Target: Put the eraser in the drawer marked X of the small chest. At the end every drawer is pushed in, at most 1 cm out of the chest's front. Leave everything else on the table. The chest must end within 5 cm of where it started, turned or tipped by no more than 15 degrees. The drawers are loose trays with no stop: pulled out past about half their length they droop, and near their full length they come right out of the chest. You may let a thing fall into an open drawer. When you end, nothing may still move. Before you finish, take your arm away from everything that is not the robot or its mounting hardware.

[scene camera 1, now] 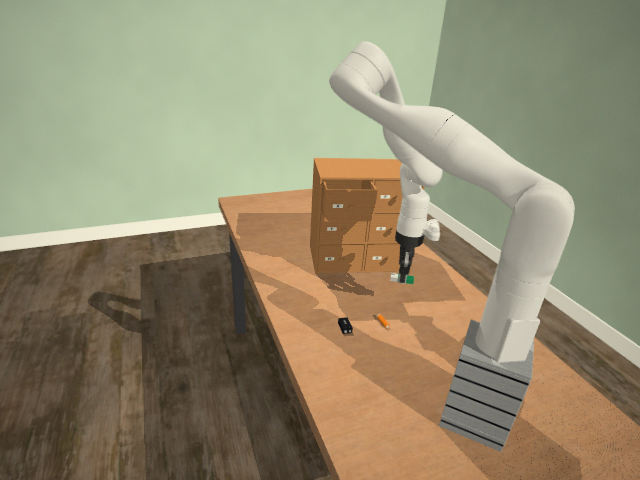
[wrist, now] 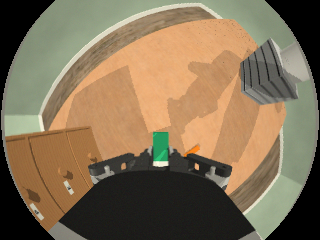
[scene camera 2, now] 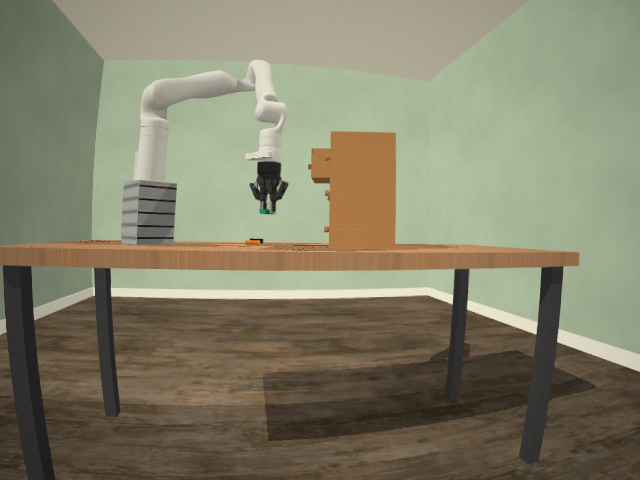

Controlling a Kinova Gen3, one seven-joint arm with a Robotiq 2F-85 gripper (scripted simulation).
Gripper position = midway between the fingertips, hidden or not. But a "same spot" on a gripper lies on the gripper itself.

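Labels:
Visible, my gripper: scene camera 1 (401, 280), scene camera 2, the wrist view. Same spot on the gripper: (scene camera 2: 262, 198) and (wrist: 172, 154).

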